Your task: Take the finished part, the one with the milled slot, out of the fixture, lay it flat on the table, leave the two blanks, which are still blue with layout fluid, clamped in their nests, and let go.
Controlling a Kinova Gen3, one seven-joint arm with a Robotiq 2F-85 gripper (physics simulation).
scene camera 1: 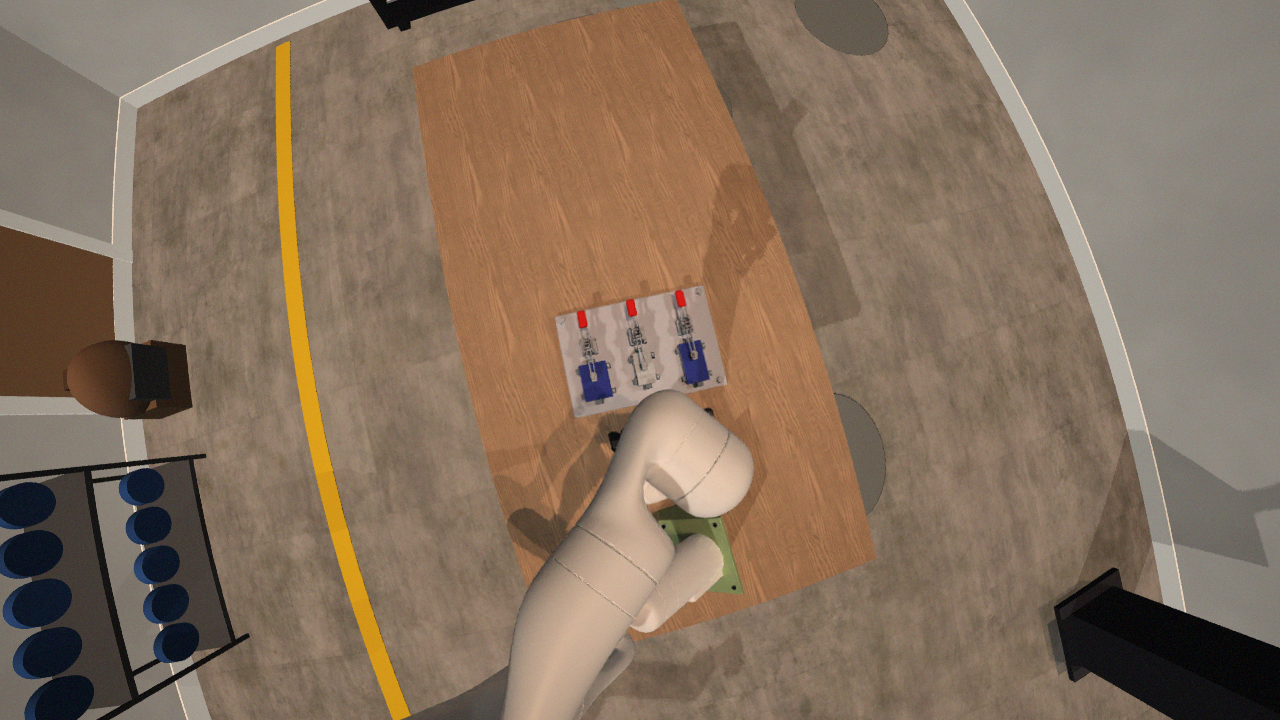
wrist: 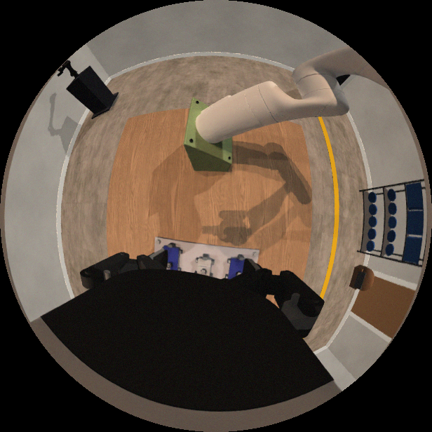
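Where they show: arm's base, link origin: (scene camera 1: pixel 703 555).
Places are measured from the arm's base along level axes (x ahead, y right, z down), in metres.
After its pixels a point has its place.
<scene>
The finished part (scene camera 1: pixel 642 368) @[x 0.390, y 0.013, z 0.078 m] (wrist: pixel 203 266) is bare pale metal and sits in the middle nest of the fixture (scene camera 1: pixel 657 315) @[x 0.495, y 0.087, z 0.126 m] (wrist: pixel 192 252), under a toggle clamp. Its slot is too small to make out. One blue blank (scene camera 1: pixel 595 383) @[x 0.395, y -0.093, z 0.105 m] (wrist: pixel 236 266) is clamped in the nest on the yellow-line side. The other blue blank (scene camera 1: pixel 693 365) @[x 0.361, y 0.122, z 0.110 m] (wrist: pixel 173 256) is clamped in the opposite nest. My gripper (scene camera 1: pixel 662 426) @[x 0.279, y -0.002, z -0.162 m] (wrist: pixel 204 263) is open and empty, above the table beside the part side of the fixture. The arm hides most of it in the scene view.
Three red clamp handles (scene camera 1: pixel 581 319) @[x 0.534, y -0.075, z 0.085 m] (scene camera 1: pixel 631 308) @[x 0.520, y 0.034, z 0.079 m] (scene camera 1: pixel 680 298) @[x 0.508, y 0.144, z 0.089 m] point away from the arm. The green base block (scene camera 1: pixel 729 559) @[x -0.010, y 0.042, z -0.042 m] (wrist: pixel 210 161) stands on the wooden table (scene camera 1: pixel 572 179) @[x 0.900, y 0.009, z 0.141 m] (wrist: pixel 135 200) behind the gripper. A rack with blue bins stands beyond the yellow floor line (scene camera 1: pixel 290 223) (wrist: pixel 336 200).
</scene>
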